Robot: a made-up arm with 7 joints. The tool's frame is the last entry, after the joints.
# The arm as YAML. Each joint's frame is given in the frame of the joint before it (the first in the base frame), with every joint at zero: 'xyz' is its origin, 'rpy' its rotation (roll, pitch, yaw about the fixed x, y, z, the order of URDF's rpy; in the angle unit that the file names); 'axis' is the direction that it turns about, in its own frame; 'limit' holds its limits. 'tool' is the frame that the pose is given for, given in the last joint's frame.
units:
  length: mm
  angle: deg
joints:
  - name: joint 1
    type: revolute
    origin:
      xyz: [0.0, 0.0, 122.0]
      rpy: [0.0, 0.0, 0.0]
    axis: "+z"
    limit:
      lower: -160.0
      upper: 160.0
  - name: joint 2
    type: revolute
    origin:
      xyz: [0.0, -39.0, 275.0]
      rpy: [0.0, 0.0, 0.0]
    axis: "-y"
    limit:
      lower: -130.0
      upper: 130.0
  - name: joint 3
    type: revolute
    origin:
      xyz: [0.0, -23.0, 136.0]
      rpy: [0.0, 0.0, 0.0]
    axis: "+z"
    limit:
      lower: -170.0
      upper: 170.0
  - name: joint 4
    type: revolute
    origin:
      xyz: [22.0, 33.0, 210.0]
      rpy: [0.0, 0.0, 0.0]
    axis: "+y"
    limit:
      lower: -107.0
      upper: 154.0
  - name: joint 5
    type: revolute
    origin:
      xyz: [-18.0, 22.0, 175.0]
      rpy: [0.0, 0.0, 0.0]
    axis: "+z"
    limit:
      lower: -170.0
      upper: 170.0
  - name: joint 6
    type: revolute
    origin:
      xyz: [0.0, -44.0, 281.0]
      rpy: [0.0, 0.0, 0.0]
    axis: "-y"
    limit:
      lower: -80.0
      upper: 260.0
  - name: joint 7
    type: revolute
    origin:
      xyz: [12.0, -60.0, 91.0]
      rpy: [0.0, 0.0, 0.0]
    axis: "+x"
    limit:
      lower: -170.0
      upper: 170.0
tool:
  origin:
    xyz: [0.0, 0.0, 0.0]
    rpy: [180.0, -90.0, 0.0]
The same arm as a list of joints. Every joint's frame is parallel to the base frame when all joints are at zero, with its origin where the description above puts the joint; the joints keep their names.
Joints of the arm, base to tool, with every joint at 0 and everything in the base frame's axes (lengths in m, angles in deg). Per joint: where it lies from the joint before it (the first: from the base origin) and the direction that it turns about. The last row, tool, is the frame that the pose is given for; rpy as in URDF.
joint 1: origin 0.0000 0.0000 0.1220 axis +z
joint 2: origin 0.0000 -0.0390 0.2750 axis -y
joint 3: origin 0.0000 -0.0230 0.1360 axis +z
joint 4: origin 0.0220 0.0330 0.2100 axis +y
joint 5: origin -0.0180 0.0220 0.1750 axis +z
joint 6: origin 0.0000 -0.0440 0.2810 axis -y
joint 7: origin 0.0120 -0.0600 0.0910 axis +x
tool: origin 0.0000 0.0000 0.0000 rpy 180.00 -90.00 0.00
Joint limits (deg, base to tool): -160.00..160.00 -130.00..130.00 -170.00..170.00 -107.00..154.00 -170.00..170.00 -80.00..260.00 -170.00..170.00

